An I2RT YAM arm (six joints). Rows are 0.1 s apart.
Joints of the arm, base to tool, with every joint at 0 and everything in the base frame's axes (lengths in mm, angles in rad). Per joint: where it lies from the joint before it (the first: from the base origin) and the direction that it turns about. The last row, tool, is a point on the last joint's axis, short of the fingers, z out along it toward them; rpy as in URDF.
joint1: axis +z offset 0 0 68
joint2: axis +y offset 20 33.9 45.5
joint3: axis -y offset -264 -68.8 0
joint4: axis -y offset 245 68.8 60
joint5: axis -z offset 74 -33.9 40.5
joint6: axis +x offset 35.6 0 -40.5
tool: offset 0 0 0 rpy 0 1.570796 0
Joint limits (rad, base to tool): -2.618..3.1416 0..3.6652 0..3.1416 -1.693..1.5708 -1.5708..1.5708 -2.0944..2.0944
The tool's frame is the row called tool.
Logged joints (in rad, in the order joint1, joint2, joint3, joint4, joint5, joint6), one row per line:
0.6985, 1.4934, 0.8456, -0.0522, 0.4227, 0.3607
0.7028, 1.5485, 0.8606, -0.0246, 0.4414, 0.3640
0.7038, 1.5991, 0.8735, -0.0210, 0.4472, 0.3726
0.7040, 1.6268, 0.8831, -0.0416, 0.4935, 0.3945
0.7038, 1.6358, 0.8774, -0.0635, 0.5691, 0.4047
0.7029, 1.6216, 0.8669, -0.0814, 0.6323, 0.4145
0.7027, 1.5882, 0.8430, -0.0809, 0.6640, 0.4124
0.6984, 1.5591, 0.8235, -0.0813, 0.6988, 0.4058
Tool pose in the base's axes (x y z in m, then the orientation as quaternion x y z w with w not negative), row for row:
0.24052, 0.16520, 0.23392, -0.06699, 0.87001, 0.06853, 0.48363
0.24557, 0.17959, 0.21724, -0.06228, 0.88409, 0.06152, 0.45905
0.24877, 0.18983, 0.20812, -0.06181, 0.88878, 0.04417, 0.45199
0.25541, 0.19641, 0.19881, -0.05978, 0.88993, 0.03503, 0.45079
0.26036, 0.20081, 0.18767, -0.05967, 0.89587, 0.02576, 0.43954
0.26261, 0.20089, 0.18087, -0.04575, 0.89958, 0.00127, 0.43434
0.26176, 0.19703, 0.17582, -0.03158, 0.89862, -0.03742, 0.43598
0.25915, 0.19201, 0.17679, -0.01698, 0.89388, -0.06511, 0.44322
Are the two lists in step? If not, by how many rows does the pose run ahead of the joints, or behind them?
The pose runs 2 rows behind the joints: the pose in row i belongs to the joints in row i - 2.
